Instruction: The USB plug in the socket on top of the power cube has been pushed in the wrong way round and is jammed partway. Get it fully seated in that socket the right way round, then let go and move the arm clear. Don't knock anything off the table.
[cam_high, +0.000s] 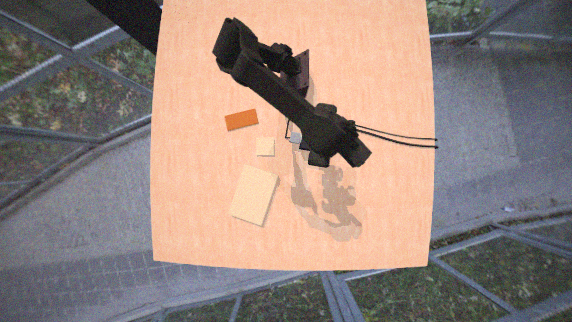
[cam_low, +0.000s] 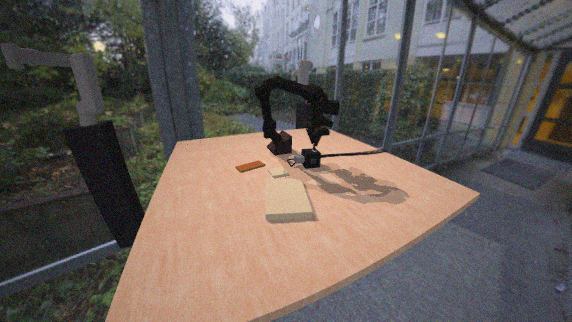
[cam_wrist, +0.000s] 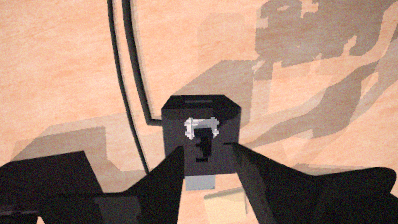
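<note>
Now: the dark USB plug 2 cm below my gripper tip. The rest, counted from my gripper tip: small pale block 20 cm to the right, 10 cm below; orange tile 12 cm behind, 29 cm to the right, 10 cm below; USB socket 4 cm below.
</note>
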